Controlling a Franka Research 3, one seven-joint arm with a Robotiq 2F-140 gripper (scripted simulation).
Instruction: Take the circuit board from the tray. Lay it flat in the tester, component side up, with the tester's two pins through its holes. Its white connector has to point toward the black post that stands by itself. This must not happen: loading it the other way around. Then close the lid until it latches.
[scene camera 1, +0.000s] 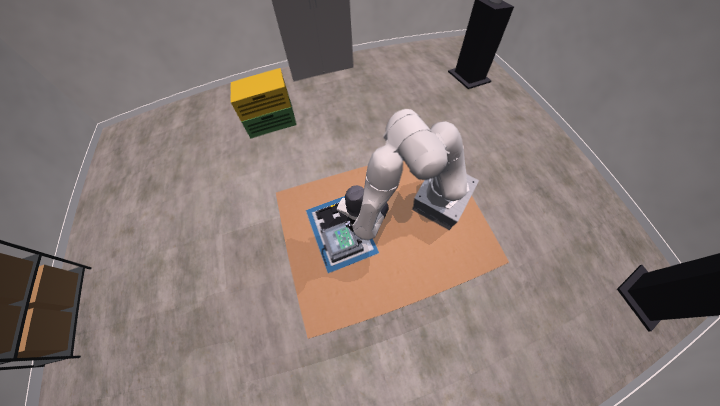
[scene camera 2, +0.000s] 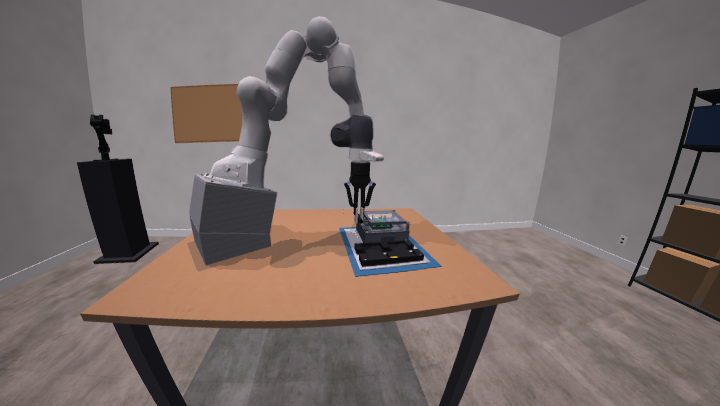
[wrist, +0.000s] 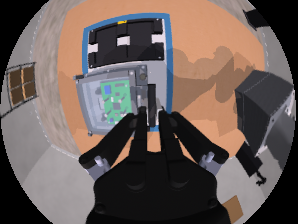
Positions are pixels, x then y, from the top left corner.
Labels:
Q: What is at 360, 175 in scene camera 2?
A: My gripper.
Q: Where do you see a tester lid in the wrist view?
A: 104, 99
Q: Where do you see my gripper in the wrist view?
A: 151, 103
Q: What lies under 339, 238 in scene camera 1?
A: A tester lid.

